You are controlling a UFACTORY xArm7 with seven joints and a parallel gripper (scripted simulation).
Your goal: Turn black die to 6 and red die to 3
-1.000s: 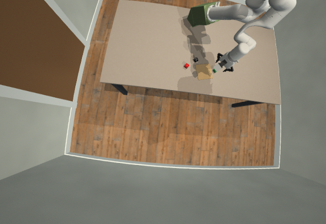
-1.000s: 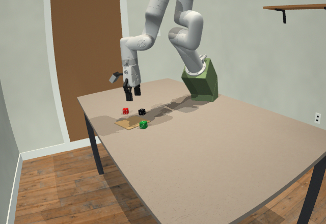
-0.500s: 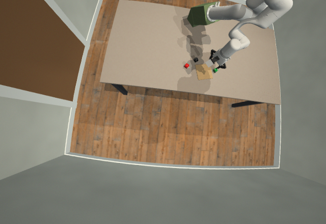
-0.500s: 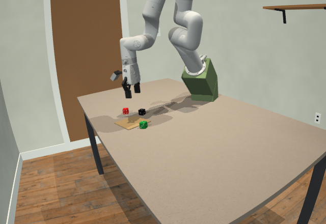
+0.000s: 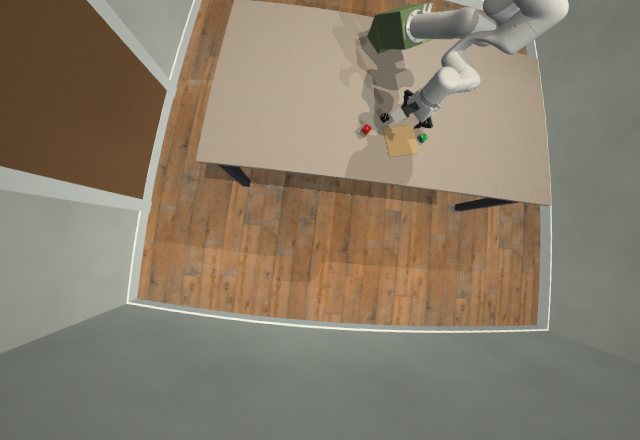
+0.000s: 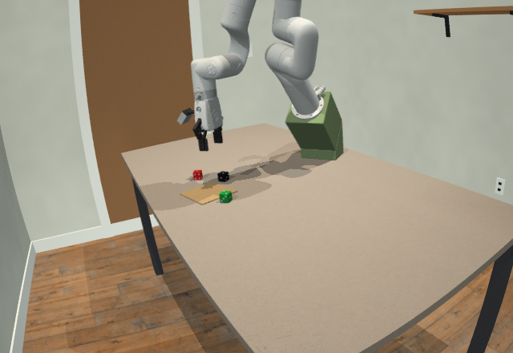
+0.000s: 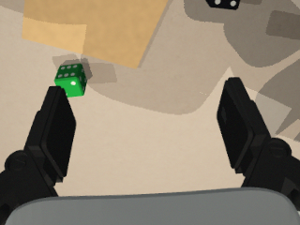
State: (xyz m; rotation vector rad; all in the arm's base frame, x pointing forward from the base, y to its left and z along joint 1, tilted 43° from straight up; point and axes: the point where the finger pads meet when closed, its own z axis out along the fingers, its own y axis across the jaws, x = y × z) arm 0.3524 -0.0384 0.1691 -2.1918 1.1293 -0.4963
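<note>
Right now the black die is 50 mm behind my hand, 70 mm to the right of it and 140 mm below it. From my hand the other things lie so: tan mat 40 mm ahead, 20 mm to the left, 150 mm below; red die 30 mm ahead, 140 mm to the right, 140 mm below; green die 120 mm to the left, 140 mm below.
</note>
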